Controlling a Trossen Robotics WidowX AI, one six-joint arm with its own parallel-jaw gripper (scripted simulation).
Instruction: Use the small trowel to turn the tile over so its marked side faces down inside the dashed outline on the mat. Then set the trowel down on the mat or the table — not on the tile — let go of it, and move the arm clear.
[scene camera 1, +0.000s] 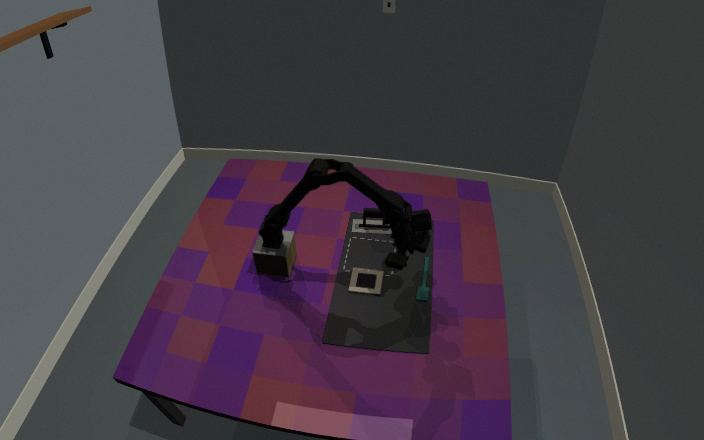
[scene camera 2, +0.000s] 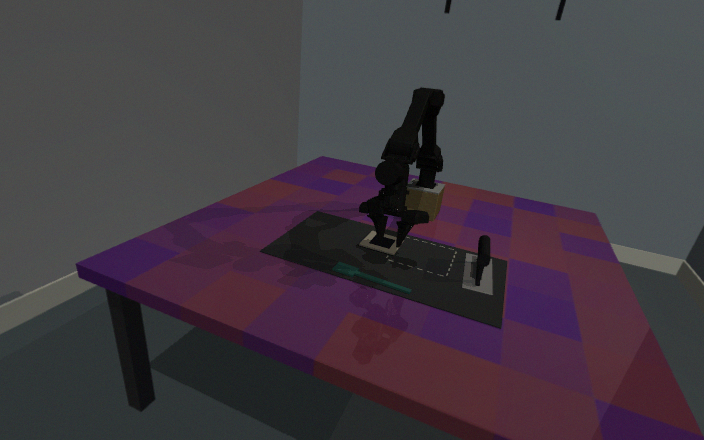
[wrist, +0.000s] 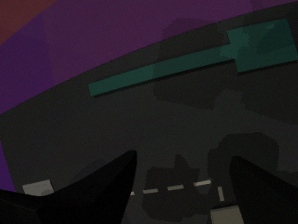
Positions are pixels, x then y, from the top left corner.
Labels:
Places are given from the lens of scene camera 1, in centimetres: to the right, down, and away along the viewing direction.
my gripper (scene camera 1: 408, 260): 19, 14, 145
tile (scene camera 1: 369, 281): 6, 21, 147

